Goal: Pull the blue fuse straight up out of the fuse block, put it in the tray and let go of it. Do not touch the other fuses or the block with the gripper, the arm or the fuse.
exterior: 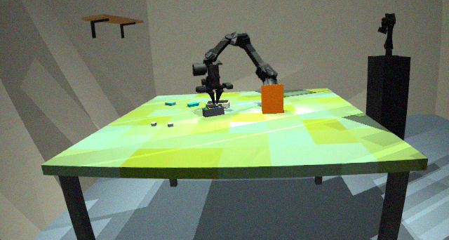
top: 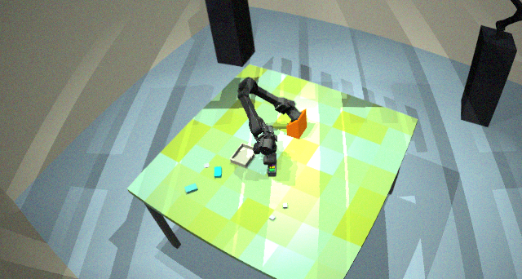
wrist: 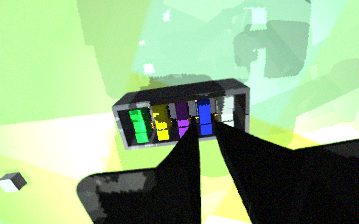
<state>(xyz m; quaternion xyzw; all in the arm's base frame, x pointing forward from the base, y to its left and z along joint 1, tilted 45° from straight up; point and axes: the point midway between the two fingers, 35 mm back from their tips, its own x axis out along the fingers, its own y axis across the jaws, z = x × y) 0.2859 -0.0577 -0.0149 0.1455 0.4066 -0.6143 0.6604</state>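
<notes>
The white tray lies 180 mm to the right of my gripper tip, 50 mm below it and 10 mm behind it.
</notes>
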